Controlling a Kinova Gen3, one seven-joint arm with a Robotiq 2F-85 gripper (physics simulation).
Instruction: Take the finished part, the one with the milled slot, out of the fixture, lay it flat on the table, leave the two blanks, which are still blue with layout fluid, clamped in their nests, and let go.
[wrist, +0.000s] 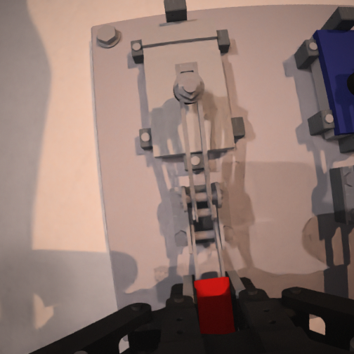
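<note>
The finished part (165, 112), a pale grey block, lies in its nest in the upper middle of the wrist view. Part of its slot shows behind the clamp's bolt-like spindle (189, 87). The clamp's two-bar arm reaches over the part, with the spindle above it; whether the tip touches is hidden. My gripper (209, 288) is shut on the red clamp handle (216, 312) at the bottom centre, on the near side of the clamp, away from the part. One blue blank (332, 75) sits in its nest at the right edge, partly cut off. The second blank does not show.
The fixture plate (270, 100) spans the middle and right. Grey nest posts (223, 41) (145, 138) stand around the part. The clamp's linkage (202, 194) stands between part and gripper. A hex bolt (107, 36) is at the plate's upper left corner. The table (65, 190) shows at left.
</note>
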